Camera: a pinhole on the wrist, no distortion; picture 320 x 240 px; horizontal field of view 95.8 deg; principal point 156.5 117.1 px. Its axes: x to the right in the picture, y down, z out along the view. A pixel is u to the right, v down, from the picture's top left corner.
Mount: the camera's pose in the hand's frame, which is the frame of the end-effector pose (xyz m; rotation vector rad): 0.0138 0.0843 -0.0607 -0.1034 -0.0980 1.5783
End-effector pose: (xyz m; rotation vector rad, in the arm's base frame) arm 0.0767 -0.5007 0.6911 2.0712 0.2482 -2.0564
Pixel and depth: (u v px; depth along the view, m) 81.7 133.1 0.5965
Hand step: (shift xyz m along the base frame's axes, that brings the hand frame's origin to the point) -0.5657 0.0791 0.1163
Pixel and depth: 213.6 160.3 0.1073
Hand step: -0.0066 -0.1321 0.0360
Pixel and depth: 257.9 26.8 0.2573
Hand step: -0.1338 -0.3185 -0.1308
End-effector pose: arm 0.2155 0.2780 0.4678 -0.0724 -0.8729 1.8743
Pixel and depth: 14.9 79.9 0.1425
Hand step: -0.0095 -0.0069 0.1064
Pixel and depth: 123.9 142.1 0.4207
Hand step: -0.0844 -0.2744 0.2256
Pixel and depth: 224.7 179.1 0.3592
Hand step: -0.2221 -0.3538 -0.0089
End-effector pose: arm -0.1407 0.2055 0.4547 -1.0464 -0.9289 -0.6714
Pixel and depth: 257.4 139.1 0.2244
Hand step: 0.1275 0.2368 -0.1140
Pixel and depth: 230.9 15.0 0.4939
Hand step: 0.2736 0.5551 0.2117
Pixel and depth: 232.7 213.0 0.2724
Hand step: 0.0362 0.2638 -0.2360
